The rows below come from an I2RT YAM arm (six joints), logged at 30 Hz.
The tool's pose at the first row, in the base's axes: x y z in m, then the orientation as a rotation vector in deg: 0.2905, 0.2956, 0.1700, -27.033, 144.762, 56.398
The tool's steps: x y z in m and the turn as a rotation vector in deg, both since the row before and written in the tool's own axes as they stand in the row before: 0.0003, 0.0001, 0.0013, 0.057, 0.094, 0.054; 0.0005, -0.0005, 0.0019, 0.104, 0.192, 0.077; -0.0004, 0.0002, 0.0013, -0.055, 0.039, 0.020; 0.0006, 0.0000, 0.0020, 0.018, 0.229, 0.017; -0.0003, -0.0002, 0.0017, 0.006, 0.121, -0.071; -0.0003, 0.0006, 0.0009, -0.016, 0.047, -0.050; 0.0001, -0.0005, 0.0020, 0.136, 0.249, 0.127; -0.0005, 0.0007, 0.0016, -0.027, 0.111, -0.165; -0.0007, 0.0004, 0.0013, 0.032, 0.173, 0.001; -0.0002, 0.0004, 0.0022, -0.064, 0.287, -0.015; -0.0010, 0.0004, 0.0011, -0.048, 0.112, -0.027; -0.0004, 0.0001, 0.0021, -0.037, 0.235, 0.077; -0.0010, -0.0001, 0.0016, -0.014, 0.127, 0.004; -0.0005, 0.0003, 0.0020, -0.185, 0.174, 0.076
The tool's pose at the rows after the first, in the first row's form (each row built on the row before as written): 0.2905, 0.2965, 0.1690, -27.008, 144.892, 56.343; 0.2907, 0.2974, 0.1672, -27.000, 145.138, 56.235; 0.2913, 0.2985, 0.1666, -27.015, 145.161, 56.314; 0.2912, 0.2998, 0.1650, -27.128, 145.379, 56.297; 0.2919, 0.3009, 0.1639, -27.287, 145.454, 56.264; 0.2921, 0.3020, 0.1638, -27.381, 145.466, 56.267; 0.2927, 0.3030, 0.1621, -27.338, 145.798, 56.134; 0.2932, 0.3047, 0.1616, -27.616, 145.807, 56.111; 0.2939, 0.3060, 0.1612, -27.711, 145.972, 56.069; 0.2944, 0.3078, 0.1600, -27.922, 146.195, 56.148; 0.2953, 0.3090, 0.1599, -28.037, 146.263, 56.202; 0.2960, 0.3106, 0.1587, -28.096, 146.495, 56.277; 0.2972, 0.3118, 0.1580, -28.173, 146.604, 56.297; 0.2979, 0.3135, 0.1570, -28.237, 146.726, 56.568
